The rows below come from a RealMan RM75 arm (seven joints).
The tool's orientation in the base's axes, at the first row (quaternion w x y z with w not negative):
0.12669, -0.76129, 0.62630, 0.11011
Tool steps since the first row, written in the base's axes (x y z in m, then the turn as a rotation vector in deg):
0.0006, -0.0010, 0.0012, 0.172, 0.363, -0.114
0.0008, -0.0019, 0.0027, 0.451, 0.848, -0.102
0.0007, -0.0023, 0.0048, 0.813, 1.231, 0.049
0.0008, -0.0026, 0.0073, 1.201, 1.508, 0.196
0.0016, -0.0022, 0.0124, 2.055, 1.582, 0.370
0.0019, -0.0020, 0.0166, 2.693, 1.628, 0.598
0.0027, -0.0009, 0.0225, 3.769, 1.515, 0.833
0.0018, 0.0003, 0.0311, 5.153, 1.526, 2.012
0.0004, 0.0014, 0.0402, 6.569, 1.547, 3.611
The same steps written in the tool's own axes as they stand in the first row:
0.0006, -0.0005, -0.0015, -0.266, -0.229, 0.226
0.0010, -0.0006, -0.0032, -0.665, -0.593, 0.373
0.0007, -0.0005, -0.0053, -1.000, -1.026, 0.354
0.0002, -0.0007, -0.0078, -1.230, -1.466, 0.303
-0.0017, -0.0018, -0.0124, -1.192, -2.327, 0.156
-0.0032, -0.0024, -0.0163, -1.187, -2.975, -0.050
-0.0060, -0.0037, -0.0216, -0.954, -4.023, -0.319
-0.0101, -0.0035, -0.0293, -1.084, -5.448, -1.440
-0.0143, -0.0029, -0.0375, -1.354, -6.930, -2.955

